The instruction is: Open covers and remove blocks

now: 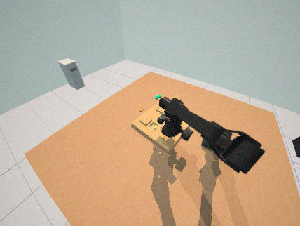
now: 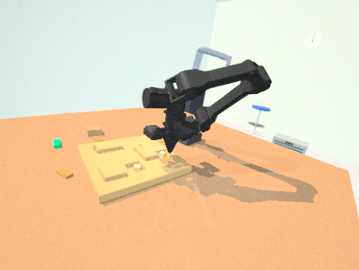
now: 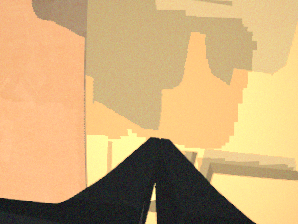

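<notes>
Right now the tan puzzle board is 100 mm ahead of my gripper tip, 70 mm to the right of it and 20 mm below it.
</notes>
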